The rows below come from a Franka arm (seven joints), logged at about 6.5 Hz.
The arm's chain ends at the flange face. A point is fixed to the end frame.
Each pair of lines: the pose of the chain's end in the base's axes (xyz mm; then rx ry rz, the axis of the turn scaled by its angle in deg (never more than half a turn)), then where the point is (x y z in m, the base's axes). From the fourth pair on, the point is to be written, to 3 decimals.
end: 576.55, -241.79, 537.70, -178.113, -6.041, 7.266
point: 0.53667 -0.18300 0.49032
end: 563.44, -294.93, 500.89, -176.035, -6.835, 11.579
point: 0.52072 -0.23514 0.45741
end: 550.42, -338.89, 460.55, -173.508, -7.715, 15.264
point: 0.50523 -0.27799 0.42131
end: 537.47, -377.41, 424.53, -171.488, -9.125, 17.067
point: 0.490 -0.316 0.388
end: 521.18, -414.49, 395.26, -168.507, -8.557, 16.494
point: 0.475 -0.351 0.362
